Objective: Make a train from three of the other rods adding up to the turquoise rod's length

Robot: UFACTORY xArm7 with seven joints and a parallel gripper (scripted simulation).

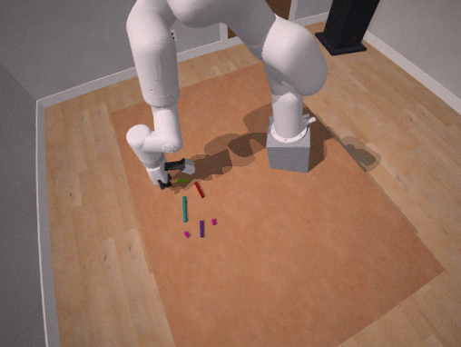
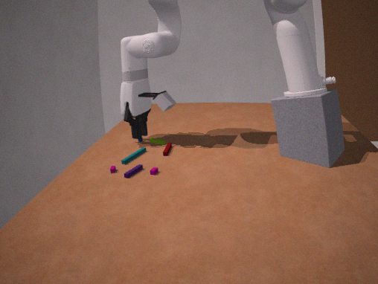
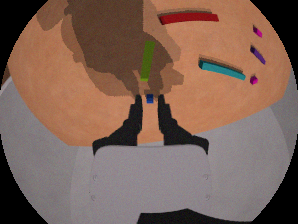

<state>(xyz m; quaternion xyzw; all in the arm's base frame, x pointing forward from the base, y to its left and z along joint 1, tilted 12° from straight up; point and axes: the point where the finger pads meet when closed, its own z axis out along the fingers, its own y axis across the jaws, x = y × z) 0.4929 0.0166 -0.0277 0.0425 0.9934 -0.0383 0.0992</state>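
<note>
Now: hand 30 mm above the blue rod. Round my hand: lime rod (60 mm behind, 30 mm below); then turquoise rod (50 mm behind, 120 mm to the left, 30 mm below); then red rod (110 mm behind, 60 mm to the left, 30 mm below).
</note>
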